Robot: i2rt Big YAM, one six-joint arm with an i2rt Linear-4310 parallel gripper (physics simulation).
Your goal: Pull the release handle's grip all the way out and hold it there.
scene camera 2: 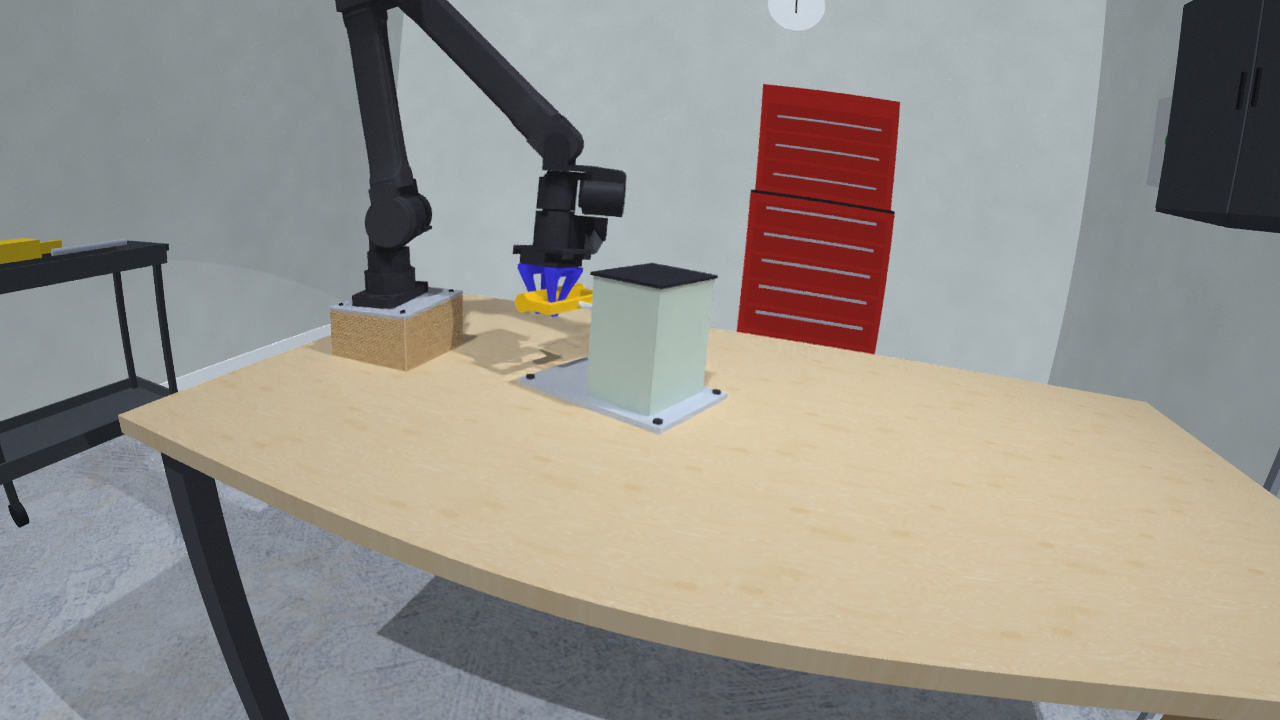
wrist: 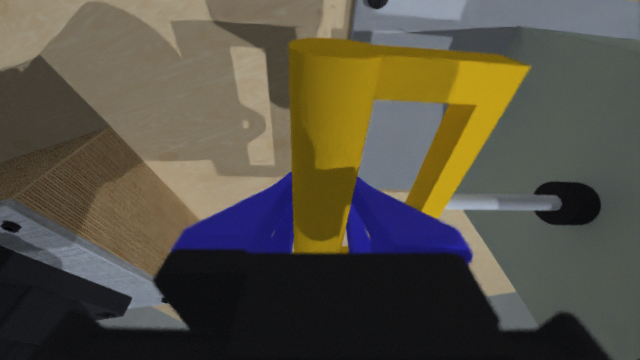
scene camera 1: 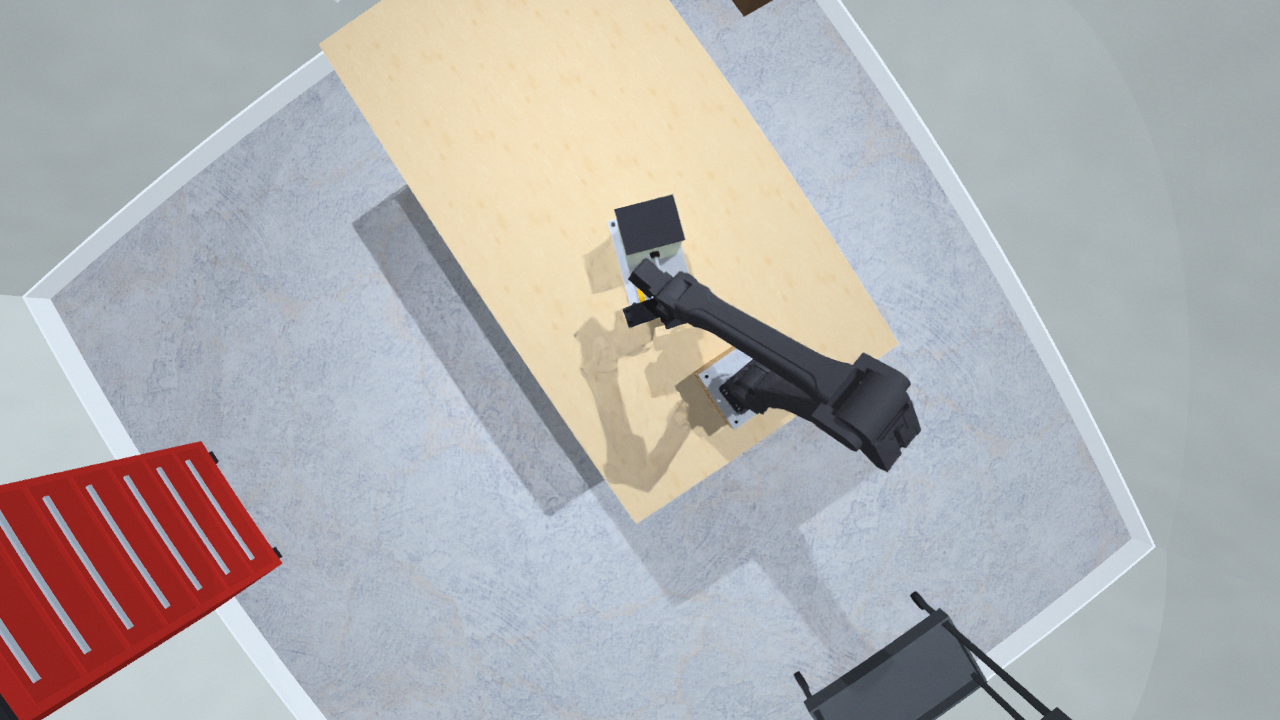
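Observation:
The yellow release handle's grip (scene camera 2: 539,305) (wrist: 327,125) is a thick bar with a rectangular frame, level above the table. A light metal rod (wrist: 502,202) runs from its frame into a black collar (wrist: 567,203) on the side of the pale green box (scene camera 2: 651,344) (wrist: 565,125). A stretch of rod shows between frame and collar. My gripper (scene camera 2: 551,291) (wrist: 320,180) is shut on the grip's bar, with one blue finger on each side of it. In the first scene view the arm covers most of the grip, and a bit of yellow (scene camera 1: 640,295) shows.
The box has a black lid (scene camera 1: 648,223) (scene camera 2: 655,274) and stands on a grey base plate (scene camera 2: 554,382) bolted to the wooden table (scene camera 1: 537,134) (scene camera 2: 850,519). The arm's wooden base block (scene camera 2: 393,340) (wrist: 107,200) stands close by, on the side of the grip away from the box.

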